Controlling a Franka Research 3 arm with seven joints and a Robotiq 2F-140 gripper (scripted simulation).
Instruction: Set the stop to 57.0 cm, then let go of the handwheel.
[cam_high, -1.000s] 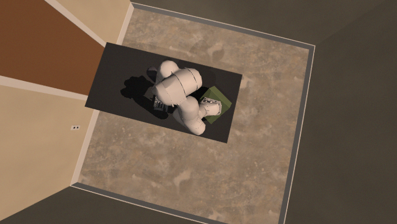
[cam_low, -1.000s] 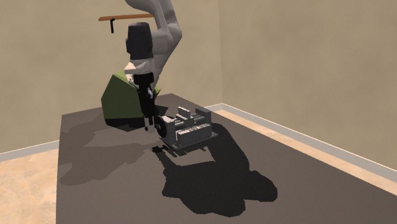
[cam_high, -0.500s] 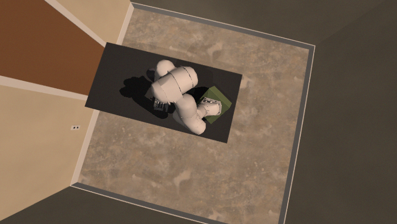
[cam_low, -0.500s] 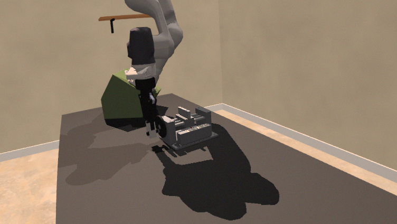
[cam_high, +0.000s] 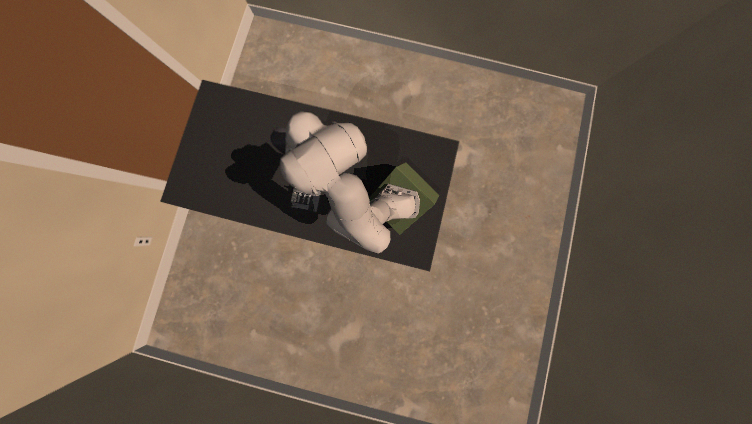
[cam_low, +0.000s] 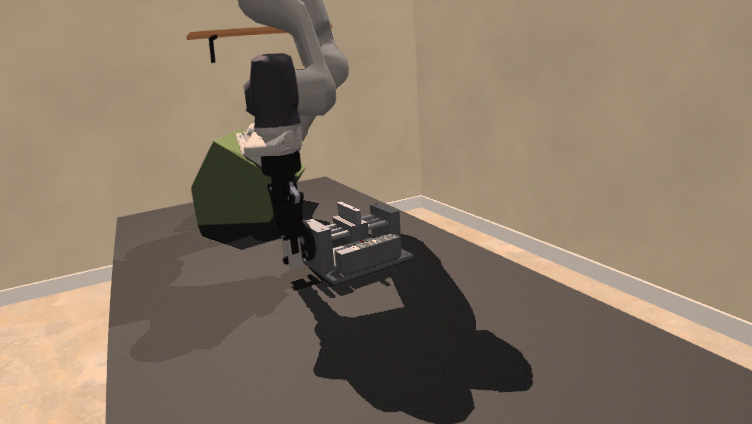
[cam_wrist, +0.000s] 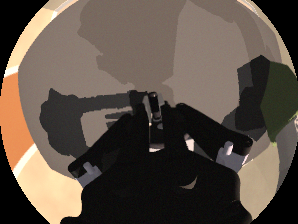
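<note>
The handwheel lies 2 cm to the left of my hand and 1 cm below it. Round my hand: grey stop fixture 14 cm to the left, 3 cm above, 1 cm ahead.
</note>
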